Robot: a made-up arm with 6 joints. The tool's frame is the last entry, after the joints.
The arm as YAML. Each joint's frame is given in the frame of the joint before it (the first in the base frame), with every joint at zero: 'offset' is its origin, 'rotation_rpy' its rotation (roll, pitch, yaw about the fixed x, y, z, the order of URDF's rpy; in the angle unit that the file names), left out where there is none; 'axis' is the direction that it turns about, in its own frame. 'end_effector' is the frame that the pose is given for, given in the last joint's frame.
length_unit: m
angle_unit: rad
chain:
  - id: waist
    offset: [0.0, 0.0, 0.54]
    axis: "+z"
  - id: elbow
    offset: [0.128, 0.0, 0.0]
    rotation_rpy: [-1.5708, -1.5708, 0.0]
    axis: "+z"
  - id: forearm
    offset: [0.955, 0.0, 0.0]
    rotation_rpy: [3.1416, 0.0, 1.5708]
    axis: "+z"
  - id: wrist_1
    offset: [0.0, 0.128, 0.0]
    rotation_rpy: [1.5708, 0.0, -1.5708]
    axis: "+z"
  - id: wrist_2
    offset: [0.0, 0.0, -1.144]
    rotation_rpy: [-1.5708, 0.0, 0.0]
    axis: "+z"
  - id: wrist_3
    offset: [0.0, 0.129, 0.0]
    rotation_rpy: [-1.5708, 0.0, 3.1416]
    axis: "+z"
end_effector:
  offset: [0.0, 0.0, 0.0]
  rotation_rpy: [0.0, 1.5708, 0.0]
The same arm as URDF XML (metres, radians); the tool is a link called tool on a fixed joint. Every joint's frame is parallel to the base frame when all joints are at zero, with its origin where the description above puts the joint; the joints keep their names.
<robot name="arm">
<joint name="tool_fixed" type="fixed"><parent link="link6"/><child link="tool"/><origin xyz="0 0 0" rpy="0 0 0"/></joint>
<joint name="wrist_3" type="continuous"><parent link="link5"/><child link="link6"/><origin xyz="0.129 0 0"/><axis xyz="-1 0 0"/></joint>
<joint name="wrist_2" type="continuous"><parent link="link4"/><child link="link5"/><origin xyz="1.144 0 0"/><axis xyz="0 -1 0"/></joint>
<joint name="wrist_1" type="continuous"><parent link="link3"/><child link="link4"/><origin xyz="0 0 0.128"/><axis xyz="-1 0 0"/></joint>
<joint name="forearm" type="continuous"><parent link="link2"/><child link="link3"/><origin xyz="0 0 0.955"/><axis xyz="0 -1 0"/></joint>
<joint name="elbow" type="continuous"><parent link="link1"/><child link="link2"/><origin xyz="0.128 0 0"/><axis xyz="0 1 0"/></joint>
<joint name="waist" type="continuous"><parent link="base"/><child link="link1"/><origin xyz="0 0 0.54"/><axis xyz="0 0 1"/></joint>
<link name="base"/>
<link name="link1"/>
<link name="link2"/>
<link name="link3"/>
<link name="link4"/>
<link name="link5"/>
<link name="link6"/>
<link name="tool"/>
</robot>

